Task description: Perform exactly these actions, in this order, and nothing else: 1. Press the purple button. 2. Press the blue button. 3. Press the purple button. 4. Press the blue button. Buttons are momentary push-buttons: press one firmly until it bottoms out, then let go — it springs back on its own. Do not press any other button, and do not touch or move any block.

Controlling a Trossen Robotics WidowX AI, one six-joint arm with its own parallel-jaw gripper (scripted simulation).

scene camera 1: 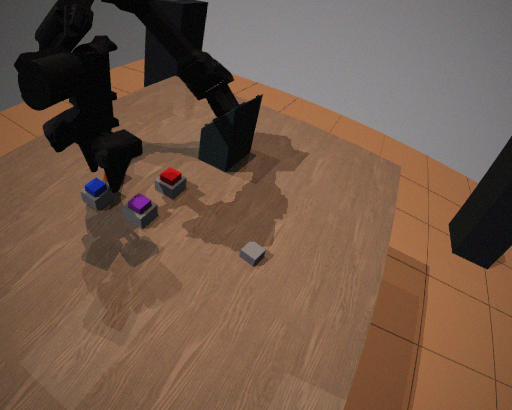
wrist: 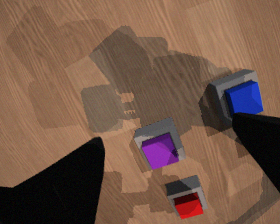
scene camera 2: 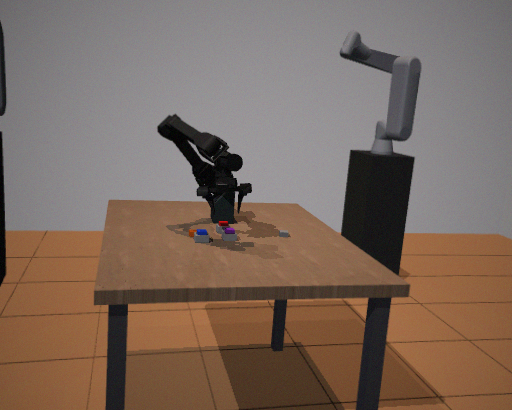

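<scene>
You can see the gripper in scene camera 1, in the wrist view and in scene camera 2 [226, 214]. On the gripper, [scene camera 1: 105, 173] and [wrist: 74, 182] are the same spot.
</scene>
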